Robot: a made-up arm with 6 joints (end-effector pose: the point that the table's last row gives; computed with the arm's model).
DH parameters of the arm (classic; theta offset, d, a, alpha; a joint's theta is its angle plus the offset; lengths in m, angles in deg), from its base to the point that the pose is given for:
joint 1: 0 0.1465 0 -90
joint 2: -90 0 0.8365 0
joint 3: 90 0.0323 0 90
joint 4: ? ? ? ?
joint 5: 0 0 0 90
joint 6: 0 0.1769 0 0
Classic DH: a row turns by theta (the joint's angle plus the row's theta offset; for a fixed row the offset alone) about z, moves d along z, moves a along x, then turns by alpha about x.
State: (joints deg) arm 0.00 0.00 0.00 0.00 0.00 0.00
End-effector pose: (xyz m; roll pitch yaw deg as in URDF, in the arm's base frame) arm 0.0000 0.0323 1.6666 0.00 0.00 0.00
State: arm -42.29 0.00 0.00 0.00 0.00 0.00
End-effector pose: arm 0.0217 0.0239 1.6666 0.00 0.00 -42.29
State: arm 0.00 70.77 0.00 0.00 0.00 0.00
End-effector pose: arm 1.4353 0.0323 0.6472 0.00 70.77 0.00
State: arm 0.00 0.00 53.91 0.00 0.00 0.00
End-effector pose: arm 0.5524 0.0323 1.3857 0.00 53.91 0.00
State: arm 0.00 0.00 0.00 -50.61 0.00 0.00
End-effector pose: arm 0.0000 0.0323 1.6666 0.00 0.00 -50.61
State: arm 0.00 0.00 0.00 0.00 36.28 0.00
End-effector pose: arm 0.1047 0.0323 1.6323 0.00 36.28 0.00
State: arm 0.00 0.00 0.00 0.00 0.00 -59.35
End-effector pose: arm 0.0000 0.0323 1.6666 0.00 0.00 -59.35
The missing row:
joint 4: 0 0.5067 0 -90
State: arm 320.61 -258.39 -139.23 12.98 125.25 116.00
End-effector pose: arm 0.5696 -0.3840 0.3846 88.27 -18.11 61.72
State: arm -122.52 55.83 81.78 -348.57 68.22 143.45
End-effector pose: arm -0.4609 -0.8435 0.0851 -157.39 15.93 -89.45
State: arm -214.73 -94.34 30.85 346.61 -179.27 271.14
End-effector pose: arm 0.9102 -0.6709 0.2284 -117.99 12.97 48.66
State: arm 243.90 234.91 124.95 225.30 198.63 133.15
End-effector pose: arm 0.3491 0.5478 0.0048 -166.04 12.61 157.62
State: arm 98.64 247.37 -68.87 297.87 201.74 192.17
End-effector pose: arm 0.0208 -0.7378 -0.5168 -3.25 -20.84 -6.72
